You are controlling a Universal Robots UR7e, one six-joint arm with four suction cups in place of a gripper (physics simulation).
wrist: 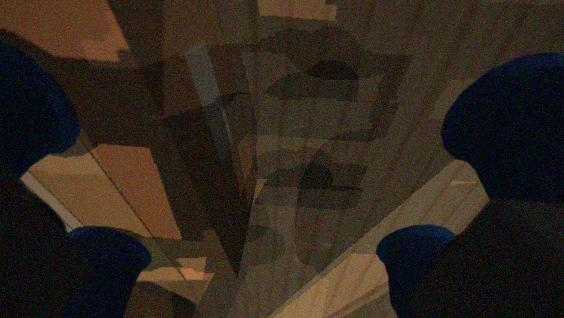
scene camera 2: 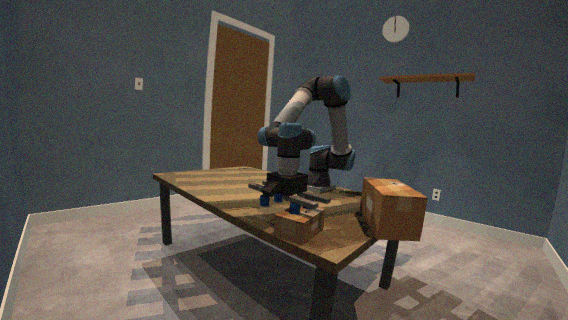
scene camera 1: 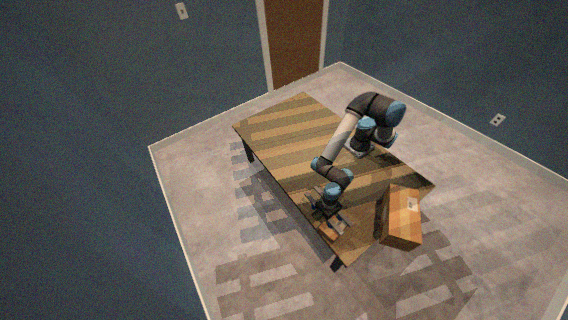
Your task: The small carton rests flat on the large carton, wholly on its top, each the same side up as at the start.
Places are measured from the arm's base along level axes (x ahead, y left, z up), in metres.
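Where they show: hand at its tool point: [wrist: 272, 184] [scene camera 2: 285, 208]; arm's base at its link origin: [scene camera 2: 317, 183] [scene camera 1: 359, 144].
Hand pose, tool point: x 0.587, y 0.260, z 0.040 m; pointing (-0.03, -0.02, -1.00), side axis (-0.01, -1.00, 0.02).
Note:
Each offset is from my tool point to the top centre of the thing. Level surfaces: height alone.
The small brown carton {0.012 m ahead, 0.078 m left, 0.014 m up} [scene camera 1: 327, 232] [scene camera 2: 295, 229] [wrist: 135, 185] lies flat on the table, near its front edge. My suction gripper [scene camera 1: 328, 212] [scene camera 2: 281, 202] [wrist: 270, 165] is low over it and off-centre. Its two left cups in the wrist view reach over the carton and appear to touch its top; the two right cups are over bare table. The gripper covers most of the carton's top and label. The large carton {0.295 m back, 0.263 m left, 0.088 m up} [scene camera 1: 400, 220] [scene camera 2: 395, 212] stands apart, at the table's right end, its top uncovered.
The wooden table {0.064 m down} [scene camera 1: 280, 135] [scene camera 2: 200, 185] carries the arm's base at its far long edge. The large carton appears to overhang the table's end. A shelf [scene camera 2: 430, 78] and a clock [scene camera 2: 395, 29] are on the wall behind.

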